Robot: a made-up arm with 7 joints.
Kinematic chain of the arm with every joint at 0, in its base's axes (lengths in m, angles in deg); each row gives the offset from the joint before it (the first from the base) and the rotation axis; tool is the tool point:
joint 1: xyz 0 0 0.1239 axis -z
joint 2: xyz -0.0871 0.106 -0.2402 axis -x
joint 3: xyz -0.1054 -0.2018 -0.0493 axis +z
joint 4: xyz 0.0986 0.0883 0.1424 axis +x
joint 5: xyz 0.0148 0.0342 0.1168 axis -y
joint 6: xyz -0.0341 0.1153 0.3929 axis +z
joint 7: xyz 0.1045 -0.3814 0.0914 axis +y
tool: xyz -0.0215 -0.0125 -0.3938
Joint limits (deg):
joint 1: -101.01..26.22
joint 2: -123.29..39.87
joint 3: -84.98..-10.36
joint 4: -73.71..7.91
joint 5: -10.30..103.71
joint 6: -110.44..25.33
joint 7: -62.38..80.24
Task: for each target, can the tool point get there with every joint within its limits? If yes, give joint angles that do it. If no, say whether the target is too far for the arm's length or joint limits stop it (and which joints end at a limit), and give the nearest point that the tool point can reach.
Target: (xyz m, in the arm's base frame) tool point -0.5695 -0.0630 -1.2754
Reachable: no: joint limits stop it (at a limit: joint 2, joint 3, joint 4, joint 5, joint 7) | nearest point -0.3604 -0.0399 -1.0165 | short by 0.334 m
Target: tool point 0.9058 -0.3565 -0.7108
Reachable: no: joint limits stop it (at a limit: joint 3, joint 4, joint 6, joint 7) | nearest point 0.7065 -0.2781 -0.5930 | short by 0.244 m
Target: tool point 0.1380 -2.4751 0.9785
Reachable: no: too far | nearest point 0.0447 -0.8022 0.2693 | short by 1.819 m
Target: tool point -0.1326 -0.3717 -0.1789
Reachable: yes | joints -72.11 -41.87 -20.53 -23.40 49.65 -57.11 17.01
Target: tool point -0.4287 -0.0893 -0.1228
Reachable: yes | joints -29.58 -48.56 -19.16 -33.82 37.90 -92.46 2.46
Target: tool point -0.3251 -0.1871 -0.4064
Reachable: yes | joints -55.04 -104.78 -33.49 -12.20 91.47 -5.89 38.86
